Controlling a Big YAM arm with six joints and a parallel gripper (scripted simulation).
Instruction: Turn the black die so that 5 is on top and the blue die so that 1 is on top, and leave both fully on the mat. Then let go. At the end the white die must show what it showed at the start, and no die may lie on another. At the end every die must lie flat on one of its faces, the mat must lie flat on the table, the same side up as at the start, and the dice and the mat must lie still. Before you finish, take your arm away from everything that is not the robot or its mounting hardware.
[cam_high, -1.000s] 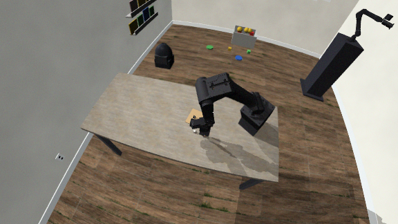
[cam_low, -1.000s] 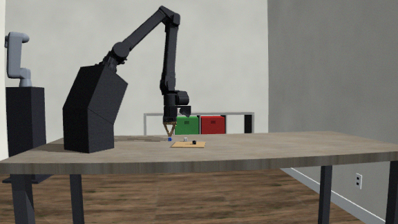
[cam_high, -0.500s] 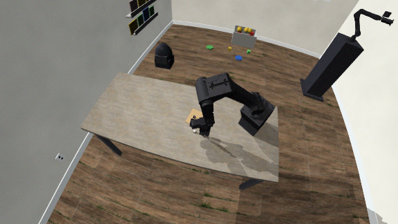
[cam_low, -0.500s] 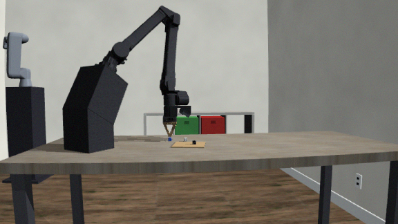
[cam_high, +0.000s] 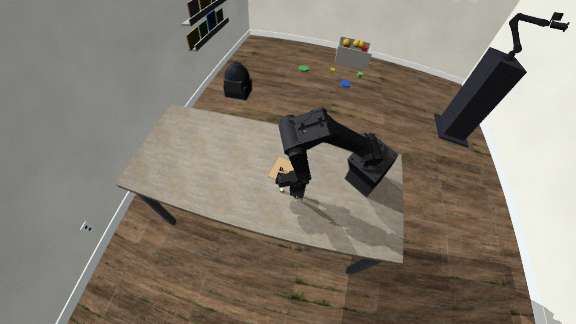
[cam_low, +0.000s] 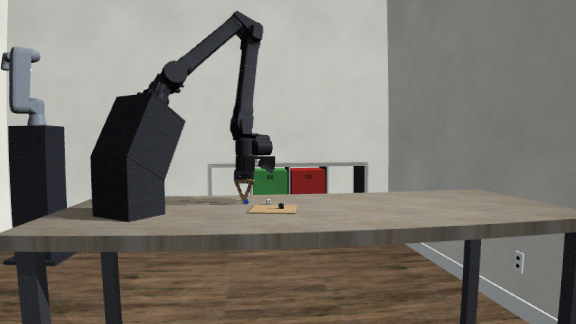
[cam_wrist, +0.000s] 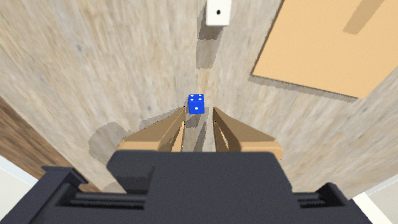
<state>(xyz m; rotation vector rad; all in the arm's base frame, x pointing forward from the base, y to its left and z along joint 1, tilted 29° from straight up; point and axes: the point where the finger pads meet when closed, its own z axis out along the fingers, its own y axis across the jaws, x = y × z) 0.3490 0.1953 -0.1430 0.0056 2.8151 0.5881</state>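
My hand is 10 mm short of the blue die and 10 mm above it. Round my hand: black die (130 mm to the right, 120 mm ahead, 10 mm below); then white die (80 mm ahead, 10 mm to the right, 10 mm below); then tan mat (130 mm to the right, 100 mm ahead, 20 mm below).
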